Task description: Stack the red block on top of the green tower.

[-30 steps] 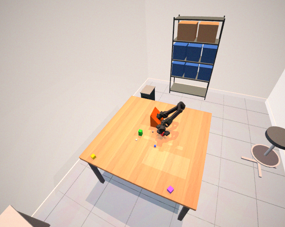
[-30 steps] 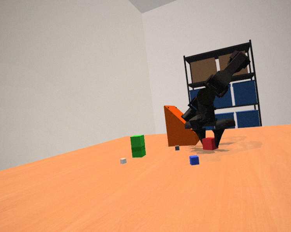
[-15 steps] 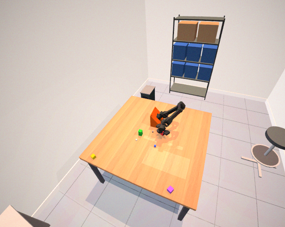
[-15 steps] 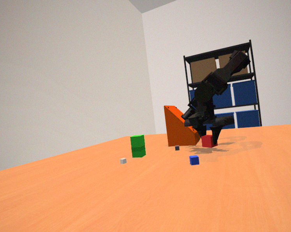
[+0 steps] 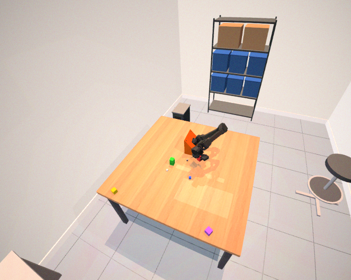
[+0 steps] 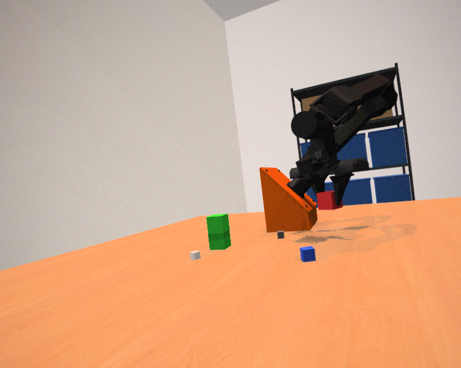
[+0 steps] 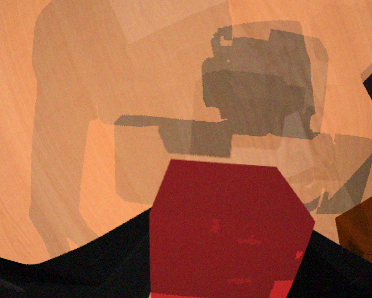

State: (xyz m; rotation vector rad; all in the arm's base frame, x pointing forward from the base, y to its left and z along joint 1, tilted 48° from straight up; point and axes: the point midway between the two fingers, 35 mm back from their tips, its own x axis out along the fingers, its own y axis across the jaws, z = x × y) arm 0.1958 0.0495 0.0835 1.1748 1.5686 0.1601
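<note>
Now: gripper tip 16 cm short of the white cube, 29 cm to the left of it and 7 cm above it. The rest, counted from my gripper tip: dark grey cube (2 cm behind, 13 cm to the right, 7 cm below); red block (1 cm above); blue cube (19 cm ahead, 5 cm to the right, 6 cm below).
</note>
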